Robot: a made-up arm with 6 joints.
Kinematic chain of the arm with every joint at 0, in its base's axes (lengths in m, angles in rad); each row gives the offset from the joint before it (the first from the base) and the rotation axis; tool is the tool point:
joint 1: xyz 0 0 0.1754 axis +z
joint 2: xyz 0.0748 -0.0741 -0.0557 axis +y
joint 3: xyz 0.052 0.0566 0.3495 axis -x
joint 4: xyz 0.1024 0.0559 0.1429 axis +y
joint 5: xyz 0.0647 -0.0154 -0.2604 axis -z
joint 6: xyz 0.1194 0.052 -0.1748 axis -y
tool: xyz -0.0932 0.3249 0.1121
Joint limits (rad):
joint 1: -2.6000..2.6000
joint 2: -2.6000..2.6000
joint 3: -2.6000..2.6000
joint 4: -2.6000..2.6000
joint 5: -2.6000..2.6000
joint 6: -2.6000..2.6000
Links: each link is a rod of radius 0.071 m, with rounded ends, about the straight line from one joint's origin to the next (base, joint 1, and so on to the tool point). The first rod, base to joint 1, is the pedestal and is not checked.
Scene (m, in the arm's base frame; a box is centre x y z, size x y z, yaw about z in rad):
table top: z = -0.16
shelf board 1: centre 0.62 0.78 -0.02 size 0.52 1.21 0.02 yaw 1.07
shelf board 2: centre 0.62 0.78 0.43 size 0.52 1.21 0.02 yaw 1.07
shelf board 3: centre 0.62 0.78 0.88 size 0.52 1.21 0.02 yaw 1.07
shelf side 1: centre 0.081 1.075 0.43 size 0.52 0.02 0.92 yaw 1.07
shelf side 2: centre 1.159 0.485 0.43 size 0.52 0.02 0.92 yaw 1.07
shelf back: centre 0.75 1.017 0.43 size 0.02 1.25 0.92 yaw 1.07
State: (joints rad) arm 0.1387 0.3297 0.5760 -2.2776 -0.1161 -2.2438
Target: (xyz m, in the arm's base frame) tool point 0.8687 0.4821 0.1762
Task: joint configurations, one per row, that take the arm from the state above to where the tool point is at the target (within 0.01 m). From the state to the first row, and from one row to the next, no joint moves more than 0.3 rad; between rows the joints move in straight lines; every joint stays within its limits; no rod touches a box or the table.
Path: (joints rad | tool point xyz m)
1: 0.1291 0.0852 0.5891 -2.1840 -0.3087 -2.1283 | 0.4050 0.7435 0.6232
2: 0.1194 -0.1593 0.6022 -2.0903 -0.5013 -2.0128 | 0.3667 0.6883 0.6144
3: 0.1098 -0.4038 0.6153 -1.9967 -0.6938 -1.8972 | 0.3370 0.6106 0.6133
4: 0.1002 -0.6483 0.6284 -1.9030 -0.8864 -1.7817 | 0.3037 0.5122 0.6209
5: 0.0905 -0.8928 0.6415 -1.8094 -1.0790 -1.6662 | 0.2553 0.3974 0.6318
6: -0.0145 -0.6565 0.6918 -1.7689 -1.0071 -1.7119 | 0.4182 0.3800 0.5503
7: -0.1195 -0.4202 0.7421 -1.7284 -0.9352 -1.7576 | 0.5535 0.3339 0.4424
8: -0.2245 -0.1839 0.7925 -1.6880 -0.8633 -1.8033 | 0.6528 0.2684 0.3151
9: -0.3295 0.0524 0.8428 -1.6475 -0.7914 -1.8489 | 0.7114 0.1947 0.1762
10: -0.2989 0.2597 0.7830 -1.7604 -0.6301 -2.0038 | 0.7669 0.3142 0.1652
11: -0.2683 0.4671 0.7232 -1.8734 -0.4688 -2.1587 | 0.8163 0.4125 0.1687
12: -0.2377 0.6744 0.6634 -1.9863 -0.3075 -2.3135 | 0.8687 0.4821 0.1762

